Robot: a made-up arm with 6 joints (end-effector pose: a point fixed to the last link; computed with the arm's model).
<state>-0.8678 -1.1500 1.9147 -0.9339 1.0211 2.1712</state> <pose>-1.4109 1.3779 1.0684 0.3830 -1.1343 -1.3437</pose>
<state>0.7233 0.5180 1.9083 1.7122 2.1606 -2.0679</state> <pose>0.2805 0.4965 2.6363 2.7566 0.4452 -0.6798</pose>
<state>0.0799 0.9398 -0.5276 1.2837 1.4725 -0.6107</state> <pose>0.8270 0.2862 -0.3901 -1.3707 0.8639 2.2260</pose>
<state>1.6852 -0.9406 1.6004 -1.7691 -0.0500 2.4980</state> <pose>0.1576 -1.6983 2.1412 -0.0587 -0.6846 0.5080</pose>
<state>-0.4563 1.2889 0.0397 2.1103 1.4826 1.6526</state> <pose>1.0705 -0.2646 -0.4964 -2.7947 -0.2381 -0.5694</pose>
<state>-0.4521 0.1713 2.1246 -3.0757 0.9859 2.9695</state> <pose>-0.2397 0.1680 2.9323 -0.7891 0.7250 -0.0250</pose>
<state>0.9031 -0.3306 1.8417 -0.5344 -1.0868 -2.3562</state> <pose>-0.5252 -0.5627 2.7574 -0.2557 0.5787 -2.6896</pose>
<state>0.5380 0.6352 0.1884 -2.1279 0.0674 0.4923</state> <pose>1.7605 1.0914 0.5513 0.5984 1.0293 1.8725</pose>
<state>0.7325 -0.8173 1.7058 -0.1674 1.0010 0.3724</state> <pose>-1.2090 -1.1963 1.9797 0.2586 -1.5061 -0.4262</pose>
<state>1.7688 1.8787 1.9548 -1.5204 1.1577 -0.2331</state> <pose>-0.1827 2.2092 0.9419 0.4849 0.3639 2.2207</pose>
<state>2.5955 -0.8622 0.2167 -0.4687 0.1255 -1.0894</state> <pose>-0.4524 0.3418 2.7913 -0.3712 0.7278 -2.0964</pose>
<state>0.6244 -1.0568 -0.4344 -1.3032 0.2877 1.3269</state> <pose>0.9916 0.6626 2.1911 -1.0219 0.6514 0.8336</pose>
